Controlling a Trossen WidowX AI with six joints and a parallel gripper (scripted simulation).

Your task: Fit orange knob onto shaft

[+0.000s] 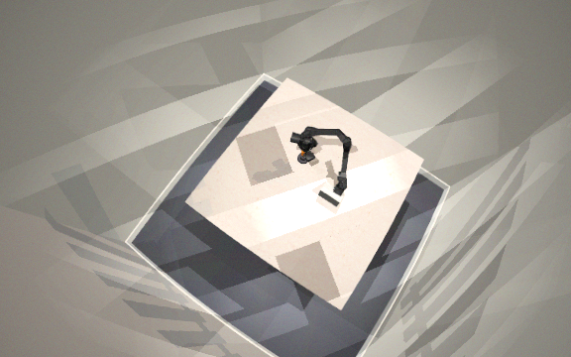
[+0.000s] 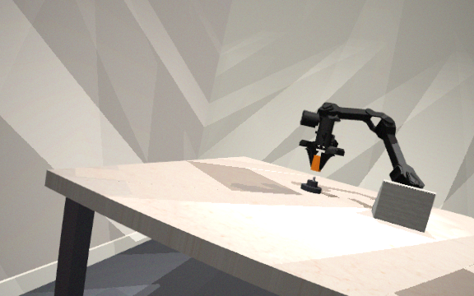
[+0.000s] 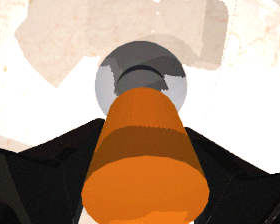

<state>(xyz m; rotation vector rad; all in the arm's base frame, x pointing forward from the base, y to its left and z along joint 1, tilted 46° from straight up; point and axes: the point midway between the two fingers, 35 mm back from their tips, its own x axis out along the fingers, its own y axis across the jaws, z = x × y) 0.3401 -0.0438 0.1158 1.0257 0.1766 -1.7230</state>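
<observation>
Now: the round pedestal 6 cm below my gripper tip. Round my gripper tip: orange knob (3 cm above).
</observation>
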